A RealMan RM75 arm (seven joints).
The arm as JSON. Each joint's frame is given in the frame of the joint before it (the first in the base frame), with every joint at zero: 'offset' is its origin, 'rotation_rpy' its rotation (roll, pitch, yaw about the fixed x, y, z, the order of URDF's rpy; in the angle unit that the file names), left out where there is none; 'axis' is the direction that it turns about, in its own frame. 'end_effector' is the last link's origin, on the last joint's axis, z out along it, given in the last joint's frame.
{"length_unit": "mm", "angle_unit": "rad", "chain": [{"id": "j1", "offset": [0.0, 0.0, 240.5], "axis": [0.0, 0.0, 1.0]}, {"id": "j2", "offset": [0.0, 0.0, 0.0], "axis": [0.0, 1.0, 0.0]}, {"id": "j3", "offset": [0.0, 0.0, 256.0], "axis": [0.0, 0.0, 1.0]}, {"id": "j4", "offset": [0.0, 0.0, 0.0], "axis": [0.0, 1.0, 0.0]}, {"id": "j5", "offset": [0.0, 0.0, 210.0], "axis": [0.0, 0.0, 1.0]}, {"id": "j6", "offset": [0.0, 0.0, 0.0], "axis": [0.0, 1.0, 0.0]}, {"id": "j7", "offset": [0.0, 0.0, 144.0], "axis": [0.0, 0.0, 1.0]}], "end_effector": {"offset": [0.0, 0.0, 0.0]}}
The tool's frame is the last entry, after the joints.
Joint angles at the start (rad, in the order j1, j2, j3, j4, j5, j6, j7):
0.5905 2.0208 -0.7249 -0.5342 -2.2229 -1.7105 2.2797
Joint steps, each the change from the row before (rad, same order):
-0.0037 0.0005 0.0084 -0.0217 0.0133 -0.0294 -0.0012
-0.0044 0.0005 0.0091 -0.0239 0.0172 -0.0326 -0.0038
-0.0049 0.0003 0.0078 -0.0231 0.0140 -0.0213 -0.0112
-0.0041 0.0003 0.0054 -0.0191 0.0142 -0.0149 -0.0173
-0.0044 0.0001 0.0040 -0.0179 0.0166 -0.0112 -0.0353
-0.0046 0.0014 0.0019 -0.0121 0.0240 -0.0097 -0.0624
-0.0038 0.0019 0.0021 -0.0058 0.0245 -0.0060 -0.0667
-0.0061 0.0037 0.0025 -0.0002 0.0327 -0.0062 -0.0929
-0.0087 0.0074 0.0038 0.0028 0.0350 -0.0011 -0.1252
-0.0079 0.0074 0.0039 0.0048 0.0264 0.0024 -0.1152
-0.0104 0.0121 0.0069 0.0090 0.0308 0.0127 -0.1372
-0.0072 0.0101 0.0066 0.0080 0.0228 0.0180 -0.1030
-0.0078 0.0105 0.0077 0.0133 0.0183 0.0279 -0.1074
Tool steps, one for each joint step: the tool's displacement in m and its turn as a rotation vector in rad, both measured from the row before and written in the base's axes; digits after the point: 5 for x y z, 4 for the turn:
-0.00353 0.00014 0.00506 0.0059 0.0220 0.0148
-0.00398 0.00000 0.00579 0.0085 0.0256 0.0192
-0.00250 0.00058 0.00526 0.0167 0.0156 0.0228
-0.00214 0.00077 0.00432 0.0197 0.0123 0.0262
-0.00196 0.00099 0.00414 0.0296 0.0108 0.0415
-0.00263 0.00060 0.00297 0.0406 0.0169 0.0636
-0.00244 0.00051 0.00190 0.0427 0.0180 0.0628
-0.00263 -0.00033 0.00106 0.0569 0.0263 0.0803
-0.00216 -0.00083 -0.00039 0.0782 0.0261 0.0995
-0.00112 -0.00094 -0.00116 0.0732 0.0172 0.0857
-0.00061 -0.00072 -0.00291 0.0954 0.0172 0.0897
-0.00001 0.00049 -0.00267 0.0791 0.0073 0.0590
0.00161 0.00071 -0.00399 0.0833 -0.0021 0.0501

